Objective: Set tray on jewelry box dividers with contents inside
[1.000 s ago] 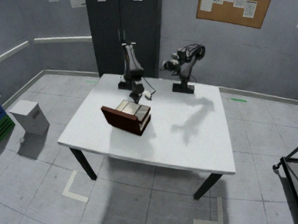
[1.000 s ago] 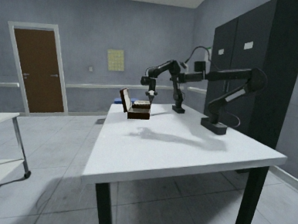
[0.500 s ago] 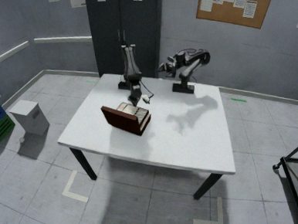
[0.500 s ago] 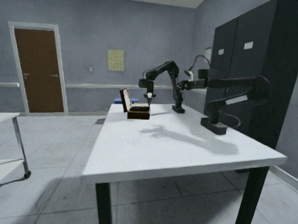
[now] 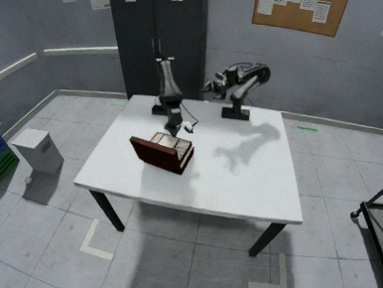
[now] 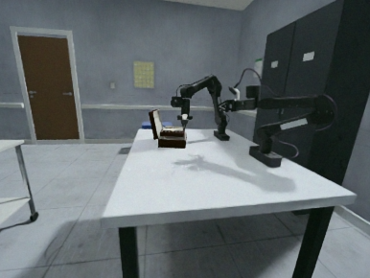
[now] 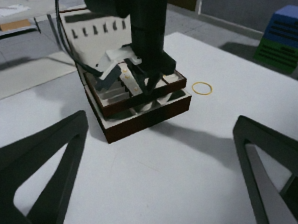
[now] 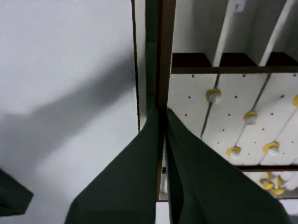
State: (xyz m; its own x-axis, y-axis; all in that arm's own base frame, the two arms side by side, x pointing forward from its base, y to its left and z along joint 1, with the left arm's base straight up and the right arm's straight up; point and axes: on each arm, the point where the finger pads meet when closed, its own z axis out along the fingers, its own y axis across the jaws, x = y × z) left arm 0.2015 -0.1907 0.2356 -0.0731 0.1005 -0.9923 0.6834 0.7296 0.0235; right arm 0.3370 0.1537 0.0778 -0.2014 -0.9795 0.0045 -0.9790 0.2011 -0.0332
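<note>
The jewelry box is 90 mm ahead of my right hand, 30 mm to the right of it and 10 mm above it. The rest, counted from my right hand: tray 70 mm ahead, 30 mm to the right, 20 mm below; then thin yellow ring 220 mm to the right, 100 mm below, 30 mm behind.
</note>
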